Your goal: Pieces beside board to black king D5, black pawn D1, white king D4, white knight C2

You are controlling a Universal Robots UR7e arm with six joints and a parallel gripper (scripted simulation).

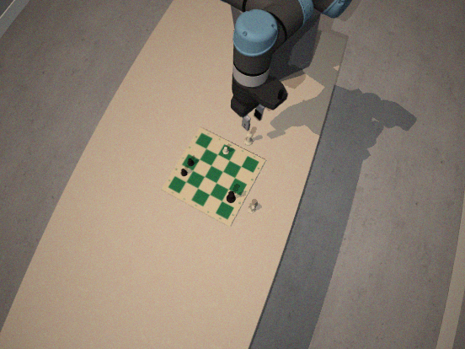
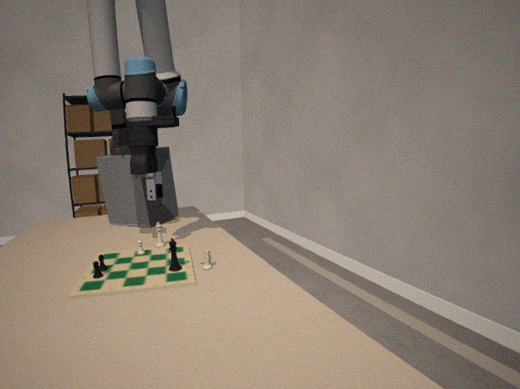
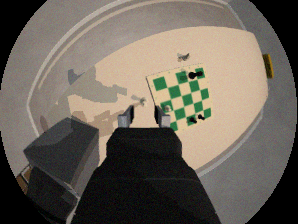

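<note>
Right now my hand is 110 mm above the white king. Also, from my hand: board 140 mm ahead, 40 mm to the right, 140 mm below; then small white piece 60 mm ahead, 40 mm to the right, 120 mm below; then black king 180 mm ahead, 30 mm to the left, 100 mm below.
</note>
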